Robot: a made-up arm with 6 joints. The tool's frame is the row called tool.
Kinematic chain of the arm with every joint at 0, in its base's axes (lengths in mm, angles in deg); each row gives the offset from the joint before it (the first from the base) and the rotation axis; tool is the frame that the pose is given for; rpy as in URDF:
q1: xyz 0 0 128.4 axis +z
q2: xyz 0 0 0 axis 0.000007 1 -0.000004
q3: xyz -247.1 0 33.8 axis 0.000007 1 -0.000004
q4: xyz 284.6 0 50.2 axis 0.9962 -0.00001 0.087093
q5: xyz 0 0 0 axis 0.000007 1 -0.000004
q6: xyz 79.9 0 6.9 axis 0.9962 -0.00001 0.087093
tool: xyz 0 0 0 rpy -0.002 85.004 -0.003
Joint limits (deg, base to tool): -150..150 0..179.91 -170..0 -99.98..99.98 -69.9..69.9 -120..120
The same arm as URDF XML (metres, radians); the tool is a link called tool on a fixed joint. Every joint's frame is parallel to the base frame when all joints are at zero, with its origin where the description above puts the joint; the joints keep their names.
<robot name="arm">
<link name="base"/>
<link name="link1"/>
<link name="link2"/>
<link name="link3"/>
<link name="link4"/>
<link name="link5"/>
<link name="link6"/>
<link name="tool"/>
<joint name="q1" type="revolute"><parent link="base"/><child link="link1"/><origin xyz="0 0 0.1284"/><axis xyz="0 0 1"/><limit lower="-2.618" upper="2.618"/></joint>
<joint name="q2" type="revolute"><parent link="link1"/><child link="link2"/><origin xyz="0 0 0"/><axis xyz="0 1 0"/><limit lower="0" upper="3.14"/></joint>
<joint name="q3" type="revolute"><parent link="link2"/><child link="link3"/><origin xyz="-0.2471 0 0.0338"/><axis xyz="0 1 0"/><limit lower="-2.9671" upper="0"/></joint>
<joint name="q4" type="revolute"><parent link="link3"/><child link="link4"/><origin xyz="0.2846 0 0.0502"/><axis xyz="0.9962 0 0.0871"/><limit lower="-1.745" upper="1.745"/></joint>
<joint name="q5" type="revolute"><parent link="link4"/><child link="link5"/><origin xyz="0 0 0"/><axis xyz="0 1 0"/><limit lower="-1.22" upper="1.22"/></joint>
<joint name="q6" type="revolute"><parent link="link5"/><child link="link6"/><origin xyz="0.0799 0 0.0069"/><axis xyz="0.9962 0 0.0871"/><limit lower="-2.0944" upper="2.0944"/></joint>
<joint name="tool_fixed" type="fixed"><parent link="link6"/><child link="tool"/><origin xyz="0 0 0" rpy="0 1.4836 -0.0001"/></joint>
</robot>

